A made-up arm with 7 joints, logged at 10 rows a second.
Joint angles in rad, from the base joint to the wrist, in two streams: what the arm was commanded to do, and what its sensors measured. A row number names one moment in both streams.
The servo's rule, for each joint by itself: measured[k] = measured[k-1] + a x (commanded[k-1-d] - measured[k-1]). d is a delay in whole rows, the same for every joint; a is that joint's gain. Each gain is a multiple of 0.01, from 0.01 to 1. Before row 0 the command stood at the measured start. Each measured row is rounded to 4 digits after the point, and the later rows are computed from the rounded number. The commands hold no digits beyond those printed.
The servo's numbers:
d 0
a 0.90 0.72 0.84 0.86 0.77 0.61 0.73
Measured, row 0: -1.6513, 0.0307, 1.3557, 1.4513, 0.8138, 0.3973, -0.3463
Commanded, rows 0 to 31: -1.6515, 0.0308, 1.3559, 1.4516, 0.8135, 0.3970, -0.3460; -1.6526, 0.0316, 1.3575, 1.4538, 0.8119, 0.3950, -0.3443; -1.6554, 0.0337, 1.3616, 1.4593, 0.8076, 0.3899, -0.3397; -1.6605, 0.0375, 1.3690, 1.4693, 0.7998, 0.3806, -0.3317; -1.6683, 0.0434, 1.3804, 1.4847, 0.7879, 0.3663, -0.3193; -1.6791, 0.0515, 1.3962, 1.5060, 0.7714, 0.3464, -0.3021; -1.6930, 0.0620, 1.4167, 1.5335, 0.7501, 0.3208, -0.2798; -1.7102, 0.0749, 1.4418, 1.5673, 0.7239, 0.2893, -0.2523; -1.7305, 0.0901, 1.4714, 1.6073, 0.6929, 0.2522, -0.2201; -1.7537, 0.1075, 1.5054, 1.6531, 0.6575, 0.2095, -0.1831; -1.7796, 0.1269, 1.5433, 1.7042, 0.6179, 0.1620, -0.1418; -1.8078, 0.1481, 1.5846, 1.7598, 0.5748, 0.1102, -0.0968; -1.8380, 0.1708, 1.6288, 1.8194, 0.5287, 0.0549, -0.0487; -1.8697, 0.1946, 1.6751, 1.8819, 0.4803, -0.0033, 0.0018; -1.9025, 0.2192, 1.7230, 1.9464, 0.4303, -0.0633, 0.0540; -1.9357, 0.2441, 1.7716, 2.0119, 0.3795, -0.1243, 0.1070; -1.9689, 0.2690, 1.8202, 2.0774, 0.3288, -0.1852, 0.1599; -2.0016, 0.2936, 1.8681, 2.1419, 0.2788, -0.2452, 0.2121; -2.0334, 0.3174, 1.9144, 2.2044, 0.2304, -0.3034, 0.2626; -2.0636, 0.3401, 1.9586, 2.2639, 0.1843, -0.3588, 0.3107; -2.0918, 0.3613, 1.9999, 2.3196, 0.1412, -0.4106, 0.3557; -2.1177, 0.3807, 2.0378, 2.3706, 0.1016, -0.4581, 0.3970; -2.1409, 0.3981, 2.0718, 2.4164, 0.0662, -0.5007, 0.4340; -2.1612, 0.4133, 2.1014, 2.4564, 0.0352, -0.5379, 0.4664; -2.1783, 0.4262, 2.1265, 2.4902, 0.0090, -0.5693, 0.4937; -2.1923, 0.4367, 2.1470, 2.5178, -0.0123, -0.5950, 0.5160; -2.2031, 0.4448, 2.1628, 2.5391, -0.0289, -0.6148, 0.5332; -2.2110, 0.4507, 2.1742, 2.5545, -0.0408, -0.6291, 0.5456; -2.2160, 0.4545, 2.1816, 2.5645, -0.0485, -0.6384, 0.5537; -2.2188, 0.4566, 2.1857, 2.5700, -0.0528, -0.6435, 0.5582; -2.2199, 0.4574, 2.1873, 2.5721, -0.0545, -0.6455, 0.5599; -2.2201, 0.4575, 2.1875, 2.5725, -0.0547, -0.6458, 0.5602
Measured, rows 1 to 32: -1.6515, 0.0308, 1.3559, 1.4516, 0.8136, 0.3971, -0.3461; -1.6525, 0.0314, 1.3572, 1.4535, 0.8123, 0.3958, -0.3448; -1.6551, 0.0331, 1.3609, 1.4585, 0.8087, 0.3922, -0.3411; -1.6600, 0.0363, 1.3677, 1.4678, 0.8018, 0.3851, -0.3342; -1.6675, 0.0414, 1.3784, 1.4823, 0.7911, 0.3736, -0.3233; -1.6779, 0.0487, 1.3934, 1.5027, 0.7759, 0.3570, -0.3078; -1.6915, 0.0583, 1.4130, 1.5292, 0.7560, 0.3349, -0.2874; -1.7083, 0.0703, 1.4372, 1.5620, 0.7313, 0.3071, -0.2618; -1.7283, 0.0846, 1.4659, 1.6010, 0.7017, 0.2736, -0.2314; -1.7512, 0.1011, 1.4991, 1.6458, 0.6677, 0.2345, -0.1961; -1.7768, 0.1197, 1.5362, 1.6960, 0.6294, 0.1903, -0.1565; -1.8047, 0.1401, 1.5769, 1.7509, 0.5874, 0.1414, -0.1129; -1.8347, 0.1622, 1.6205, 1.8098, 0.5422, 0.0886, -0.0660; -1.8662, 0.1855, 1.6664, 1.8718, 0.4945, 0.0325, -0.0165; -1.8989, 0.2098, 1.7139, 1.9360, 0.4451, -0.0259, 0.0350; -1.9320, 0.2345, 1.7624, 2.0013, 0.3946, -0.0859, 0.0876; -1.9652, 0.2593, 1.8110, 2.0667, 0.3439, -0.1465, 0.1404; -1.9980, 0.2840, 1.8590, 2.1314, 0.2938, -0.2067, 0.1927; -2.0299, 0.3080, 1.9055, 2.1942, 0.2450, -0.2657, 0.2437; -2.0602, 0.3311, 1.9501, 2.2541, 0.1983, -0.3225, 0.2926; -2.0886, 0.3528, 1.9919, 2.3104, 0.1543, -0.3762, 0.3387; -2.1148, 0.3729, 2.0305, 2.3622, 0.1137, -0.4262, 0.3813; -2.1383, 0.3910, 2.0652, 2.4088, 0.0771, -0.4716, 0.4198; -2.1589, 0.4071, 2.0956, 2.4497, 0.0448, -0.5120, 0.4538; -2.1764, 0.4209, 2.1216, 2.4845, 0.0172, -0.5470, 0.4829; -2.1907, 0.4323, 2.1429, 2.5131, -0.0055, -0.5763, 0.5071; -2.2019, 0.4413, 2.1596, 2.5355, -0.0235, -0.5998, 0.5262; -2.2101, 0.4481, 2.1719, 2.5518, -0.0368, -0.6177, 0.5404; -2.2154, 0.4527, 2.1800, 2.5627, -0.0458, -0.6303, 0.5501; -2.2185, 0.4555, 2.1848, 2.5690, -0.0512, -0.6384, 0.5560; -2.2198, 0.4569, 2.1869, 2.5717, -0.0537, -0.6427, 0.5588; -2.2201, 0.4573, 2.1874, 2.5724, -0.0545, -0.6446, 0.5598
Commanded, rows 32 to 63: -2.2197, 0.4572, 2.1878, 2.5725, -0.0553, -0.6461, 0.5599; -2.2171, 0.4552, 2.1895, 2.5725, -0.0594, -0.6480, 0.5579; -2.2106, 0.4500, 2.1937, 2.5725, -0.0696, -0.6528, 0.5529; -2.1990, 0.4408, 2.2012, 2.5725, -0.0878, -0.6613, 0.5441; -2.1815, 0.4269, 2.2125, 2.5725, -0.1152, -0.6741, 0.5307; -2.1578, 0.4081, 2.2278, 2.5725, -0.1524, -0.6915, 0.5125; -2.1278, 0.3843, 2.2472, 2.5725, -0.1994, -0.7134, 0.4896; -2.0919, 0.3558, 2.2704, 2.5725, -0.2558, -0.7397, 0.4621; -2.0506, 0.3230, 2.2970, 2.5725, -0.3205, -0.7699, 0.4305; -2.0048, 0.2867, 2.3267, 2.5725, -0.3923, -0.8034, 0.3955; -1.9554, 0.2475, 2.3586, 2.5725, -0.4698, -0.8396, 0.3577; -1.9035, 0.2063, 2.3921, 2.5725, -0.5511, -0.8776, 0.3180; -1.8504, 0.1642, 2.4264, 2.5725, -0.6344, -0.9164, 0.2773; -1.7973, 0.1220, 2.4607, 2.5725, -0.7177, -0.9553, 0.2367; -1.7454, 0.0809, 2.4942, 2.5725, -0.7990, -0.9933, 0.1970; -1.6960, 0.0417, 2.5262, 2.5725, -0.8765, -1.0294, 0.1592; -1.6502, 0.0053, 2.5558, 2.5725, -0.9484, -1.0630, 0.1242; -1.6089, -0.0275, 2.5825, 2.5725, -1.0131, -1.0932, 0.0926; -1.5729, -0.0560, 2.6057, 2.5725, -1.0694, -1.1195, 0.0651; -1.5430, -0.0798, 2.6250, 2.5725, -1.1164, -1.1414, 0.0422; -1.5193, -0.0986, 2.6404, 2.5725, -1.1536, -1.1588, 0.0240; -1.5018, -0.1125, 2.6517, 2.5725, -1.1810, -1.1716, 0.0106; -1.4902, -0.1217, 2.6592, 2.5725, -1.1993, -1.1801, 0.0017; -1.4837, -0.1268, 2.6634, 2.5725, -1.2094, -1.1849, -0.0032; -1.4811, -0.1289, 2.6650, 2.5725, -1.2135, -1.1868, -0.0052; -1.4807, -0.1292, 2.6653, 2.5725, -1.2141, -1.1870, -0.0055; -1.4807, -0.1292, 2.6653, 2.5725, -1.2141, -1.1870, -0.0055; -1.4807, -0.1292, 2.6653, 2.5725, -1.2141, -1.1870, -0.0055; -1.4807, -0.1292, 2.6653, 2.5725, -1.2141, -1.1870, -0.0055; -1.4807, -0.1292, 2.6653, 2.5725, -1.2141, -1.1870, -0.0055; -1.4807, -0.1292, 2.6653, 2.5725, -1.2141, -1.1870, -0.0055; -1.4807, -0.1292, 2.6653, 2.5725, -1.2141, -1.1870, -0.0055
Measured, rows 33 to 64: -2.2197, 0.4572, 2.1877, 2.5725, -0.0551, -0.6455, 0.5599; -2.2174, 0.4558, 2.1892, 2.5725, -0.0584, -0.6470, 0.5584; -2.2113, 0.4516, 2.1930, 2.5725, -0.0670, -0.6505, 0.5544; -2.2002, 0.4438, 2.1999, 2.5725, -0.0830, -0.6571, 0.5469; -2.1834, 0.4316, 2.2105, 2.5725, -0.1078, -0.6675, 0.5351; -2.1604, 0.4147, 2.2250, 2.5725, -0.1421, -0.6821, 0.5186; -2.1311, 0.3928, 2.2436, 2.5725, -0.1862, -0.7012, 0.4974; -2.0958, 0.3662, 2.2661, 2.5725, -0.2398, -0.7247, 0.4716; -2.0551, 0.3351, 2.2921, 2.5725, -0.3019, -0.7523, 0.4416; -2.0098, 0.3003, 2.3212, 2.5725, -0.3715, -0.7835, 0.4079; -1.9608, 0.2623, 2.3526, 2.5725, -0.4472, -0.8177, 0.3713; -1.9092, 0.2220, 2.3858, 2.5725, -0.5272, -0.8542, 0.3324; -1.8563, 0.1804, 2.4199, 2.5725, -0.6097, -0.8921, 0.2922; -1.8032, 0.1384, 2.4542, 2.5725, -0.6929, -0.9307, 0.2517; -1.7512, 0.0970, 2.4878, 2.5725, -0.7746, -0.9689, 0.2118; -1.7015, 0.0572, 2.5201, 2.5725, -0.8531, -1.0058, 0.1734; -1.6553, 0.0198, 2.5501, 2.5725, -0.9265, -1.0407, 0.1375; -1.6135, -0.0143, 2.5773, 2.5725, -0.9932, -1.0727, 0.1047; -1.5770, -0.0443, 2.6012, 2.5725, -1.0519, -1.1012, 0.0758; -1.5464, -0.0699, 2.6212, 2.5725, -1.1016, -1.1257, 0.0513; -1.5220, -0.0906, 2.6373, 2.5725, -1.1416, -1.1459, 0.0314; -1.5038, -0.1064, 2.6494, 2.5725, -1.1719, -1.1616, 0.0162; -1.4916, -0.1174, 2.6576, 2.5725, -1.1930, -1.1729, 0.0056; -1.4845, -0.1242, 2.6625, 2.5725, -1.2056, -1.1802, -0.0008; -1.4814, -0.1276, 2.6646, 2.5725, -1.2117, -1.1842, -0.0040; -1.4808, -0.1288, 2.6652, 2.5725, -1.2135, -1.1859, -0.0051; -1.4807, -0.1291, 2.6653, 2.5725, -1.2140, -1.1866, -0.0054; -1.4807, -0.1292, 2.6653, 2.5725, -1.2141, -1.1868, -0.0055; -1.4807, -0.1292, 2.6653, 2.5725, -1.2141, -1.1869, -0.0055; -1.4807, -0.1292, 2.6653, 2.5725, -1.2141, -1.1870, -0.0055; -1.4807, -0.1292, 2.6653, 2.5725, -1.2141, -1.1870, -0.0055; -1.4807, -0.1292, 2.6653, 2.5725, -1.2141, -1.1870, -0.0055
